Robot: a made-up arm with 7 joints.
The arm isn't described. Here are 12 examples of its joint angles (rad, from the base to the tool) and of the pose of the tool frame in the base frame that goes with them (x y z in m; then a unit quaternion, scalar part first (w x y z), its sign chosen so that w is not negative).
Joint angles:
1: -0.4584 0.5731 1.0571 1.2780 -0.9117 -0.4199 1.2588
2: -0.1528 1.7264 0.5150 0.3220 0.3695 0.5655 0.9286
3: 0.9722 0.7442 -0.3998 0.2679 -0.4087 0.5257 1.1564
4: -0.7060 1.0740 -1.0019 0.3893 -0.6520 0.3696 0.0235
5: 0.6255 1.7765 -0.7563 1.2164 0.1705 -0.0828 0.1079
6: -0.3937 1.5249 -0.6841 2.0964 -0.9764 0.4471 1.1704
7: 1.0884 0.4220 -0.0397 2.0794 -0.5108 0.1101 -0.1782
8: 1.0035 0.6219 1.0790 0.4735 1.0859 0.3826 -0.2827
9: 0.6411 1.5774 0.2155 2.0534 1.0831 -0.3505 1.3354
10: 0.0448 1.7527 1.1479 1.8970 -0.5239 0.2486 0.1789
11: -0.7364 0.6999 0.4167 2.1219 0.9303 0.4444 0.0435
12: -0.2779 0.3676 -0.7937 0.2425 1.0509 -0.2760 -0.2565
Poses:
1: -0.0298 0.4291 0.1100 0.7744 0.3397 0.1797 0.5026
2: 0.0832 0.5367 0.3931 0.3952 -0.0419 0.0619 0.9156
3: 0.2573 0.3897 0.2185 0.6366 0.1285 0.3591 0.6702
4: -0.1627 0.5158 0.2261 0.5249 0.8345 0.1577 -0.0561
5: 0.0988 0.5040 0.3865 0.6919 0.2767 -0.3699 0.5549
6: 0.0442 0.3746 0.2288 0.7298 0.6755 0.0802 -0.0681
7: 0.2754 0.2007 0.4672 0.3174 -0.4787 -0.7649 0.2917
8: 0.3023 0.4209 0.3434 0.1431 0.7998 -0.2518 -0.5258
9: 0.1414 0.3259 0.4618 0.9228 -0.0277 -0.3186 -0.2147
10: 0.1289 0.3746 0.5598 0.2552 0.1505 -0.8932 0.3381
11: 0.0217 0.2535 0.1830 0.6451 -0.2956 0.1954 0.6770
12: -0.1053 0.2463 -0.0191 0.3921 0.1545 0.2072 0.8829
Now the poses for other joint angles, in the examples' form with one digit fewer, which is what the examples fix.
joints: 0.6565 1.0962 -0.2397 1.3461 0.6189 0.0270 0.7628
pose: 0.240 0.365 0.313 0.879 -0.262 -0.117 0.381
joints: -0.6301 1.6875 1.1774 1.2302 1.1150 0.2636 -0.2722
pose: 0.190 0.425 0.422 0.446 -0.361 -0.368 0.732
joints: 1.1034 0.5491 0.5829 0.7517 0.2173 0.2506 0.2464
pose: 0.349 0.346 0.375 0.384 -0.624 -0.101 0.673
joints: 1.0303 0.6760 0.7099 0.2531 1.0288 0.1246 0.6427
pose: 0.316 0.392 0.328 0.191 -0.884 0.058 0.423
